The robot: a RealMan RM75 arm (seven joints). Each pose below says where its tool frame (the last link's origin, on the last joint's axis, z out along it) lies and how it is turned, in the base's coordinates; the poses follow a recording.
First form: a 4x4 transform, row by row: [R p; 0 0 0 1], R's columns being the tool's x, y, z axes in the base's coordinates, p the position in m. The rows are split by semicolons.
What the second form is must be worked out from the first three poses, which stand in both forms.
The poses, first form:
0.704, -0.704, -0.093, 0.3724; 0.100, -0.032, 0.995, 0.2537; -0.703, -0.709, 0.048, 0.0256; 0, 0, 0, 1
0.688, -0.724, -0.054, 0.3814; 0.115, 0.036, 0.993, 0.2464; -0.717, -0.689, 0.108, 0.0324; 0, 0, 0, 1
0.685, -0.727, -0.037, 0.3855; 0.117, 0.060, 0.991, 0.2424; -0.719, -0.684, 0.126, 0.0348; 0, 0, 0, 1
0.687, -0.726, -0.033, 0.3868; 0.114, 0.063, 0.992, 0.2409; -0.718, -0.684, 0.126, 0.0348; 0, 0, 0, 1
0.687, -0.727, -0.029, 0.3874; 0.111, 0.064, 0.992, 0.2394; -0.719, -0.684, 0.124, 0.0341; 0, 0, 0, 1
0.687, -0.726, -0.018, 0.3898; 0.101, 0.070, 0.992, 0.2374; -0.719, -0.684, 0.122, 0.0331; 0, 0, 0, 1
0.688, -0.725, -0.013, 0.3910; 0.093, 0.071, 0.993, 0.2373; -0.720, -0.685, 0.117, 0.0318; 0, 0, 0, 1
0.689, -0.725, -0.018, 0.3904; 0.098, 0.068, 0.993, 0.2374; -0.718, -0.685, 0.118, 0.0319; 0, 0, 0, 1
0.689, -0.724, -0.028, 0.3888; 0.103, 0.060, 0.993, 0.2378; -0.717, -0.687, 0.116, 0.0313; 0, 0, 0, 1
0.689, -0.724, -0.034, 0.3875; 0.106, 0.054, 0.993, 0.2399; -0.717, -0.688, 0.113, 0.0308; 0, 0, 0, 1
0.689, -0.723, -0.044, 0.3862; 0.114, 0.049, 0.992, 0.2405; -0.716, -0.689, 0.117, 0.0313; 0, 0, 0, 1
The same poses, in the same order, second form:
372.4, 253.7, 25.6, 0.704, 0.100, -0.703, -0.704, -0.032, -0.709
381.4, 246.4, 32.4, 0.688, 0.115, -0.717, -0.724, 0.036, -0.689
385.5, 242.4, 34.8, 0.685, 0.117, -0.719, -0.727, 0.060, -0.684
386.8, 240.9, 34.8, 0.687, 0.114, -0.718, -0.726, 0.063, -0.684
387.4, 239.4, 34.1, 0.687, 0.111, -0.719, -0.727, 0.064, -0.684
389.8, 237.4, 33.1, 0.687, 0.101, -0.719, -0.726, 0.070, -0.684
391.0, 237.3, 31.8, 0.688, 0.093, -0.720, -0.725, 0.071, -0.685
390.4, 237.4, 31.9, 0.689, 0.098, -0.718, -0.725, 0.068, -0.685
388.8, 237.8, 31.3, 0.689, 0.103, -0.717, -0.724, 0.060, -0.687
387.5, 239.9, 30.8, 0.689, 0.106, -0.717, -0.724, 0.054, -0.688
386.2, 240.5, 31.3, 0.689, 0.114, -0.716, -0.723, 0.049, -0.689

